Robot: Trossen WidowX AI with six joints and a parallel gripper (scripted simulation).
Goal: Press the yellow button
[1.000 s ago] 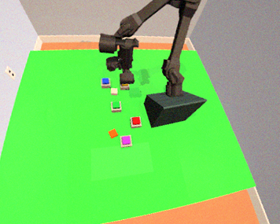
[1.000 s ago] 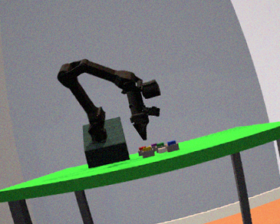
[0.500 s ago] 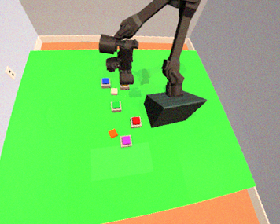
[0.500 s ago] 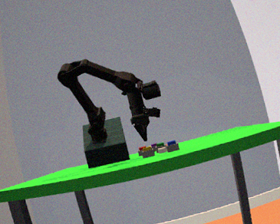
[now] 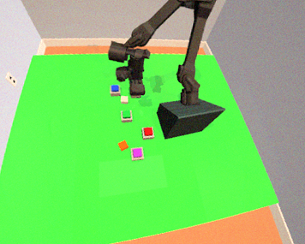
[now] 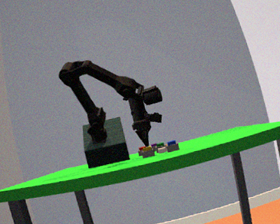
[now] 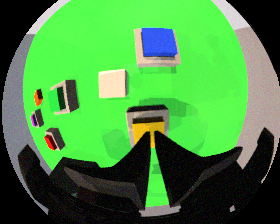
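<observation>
The white block is 50 mm ahead of my gripper tip, 40 mm to the left of it and 30 mm below it. Also, from my gripper tip: yellow button (10 mm below); green button (50 mm ahead, 130 mm to the left, 10 mm below); blue button (100 mm ahead, 10 mm to the right, 10 mm below).
</observation>
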